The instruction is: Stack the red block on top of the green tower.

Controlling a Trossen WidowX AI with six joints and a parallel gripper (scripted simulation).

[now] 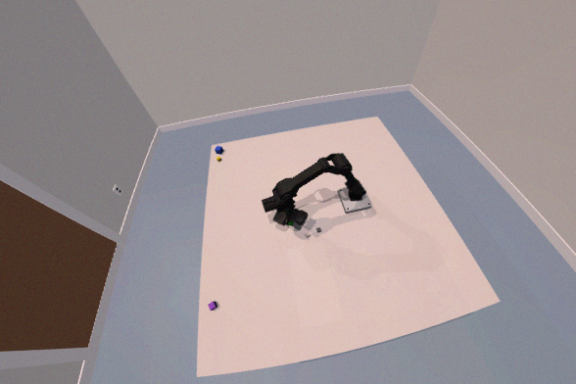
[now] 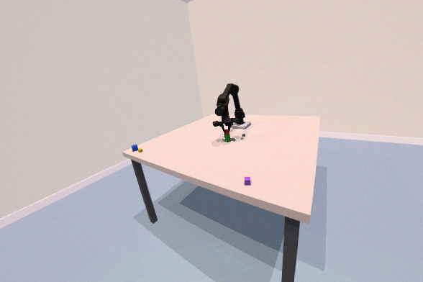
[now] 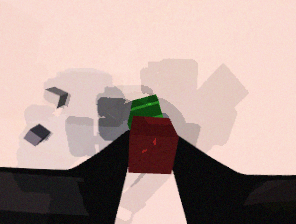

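My gripper tip is 10 mm below the red block. Round my gripper tip: purple block 390 mm to the left, 350 mm ahead, 50 mm below; then blue block 560 mm to the right, 490 mm ahead, 50 mm below; then small yellow block 480 mm to the right, 480 mm ahead, 60 mm below.
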